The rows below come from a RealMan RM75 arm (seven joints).
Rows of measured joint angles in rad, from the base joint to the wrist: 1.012, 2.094, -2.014, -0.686, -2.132, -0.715, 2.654; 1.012, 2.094, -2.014, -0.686, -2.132, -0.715, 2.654; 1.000, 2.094, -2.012, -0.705, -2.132, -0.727, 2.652; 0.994, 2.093, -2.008, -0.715, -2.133, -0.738, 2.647; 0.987, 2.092, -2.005, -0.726, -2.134, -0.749, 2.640; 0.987, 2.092, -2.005, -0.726, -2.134, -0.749, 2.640; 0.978, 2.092, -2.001, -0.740, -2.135, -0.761, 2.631; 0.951, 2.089, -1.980, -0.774, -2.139, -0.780, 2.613
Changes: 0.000, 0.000, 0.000, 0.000, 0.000, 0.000, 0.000; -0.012, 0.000, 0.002, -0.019, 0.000, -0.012, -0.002; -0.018, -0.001, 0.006, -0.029, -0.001, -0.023, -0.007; -0.025, -0.002, 0.009, -0.040, -0.002, -0.034, -0.014; -0.025, -0.002, 0.009, -0.040, -0.002, -0.034, -0.014; -0.034, -0.002, 0.013, -0.054, -0.003, -0.046, -0.023; -0.061, -0.005, 0.034, -0.088, -0.007, -0.065, -0.041
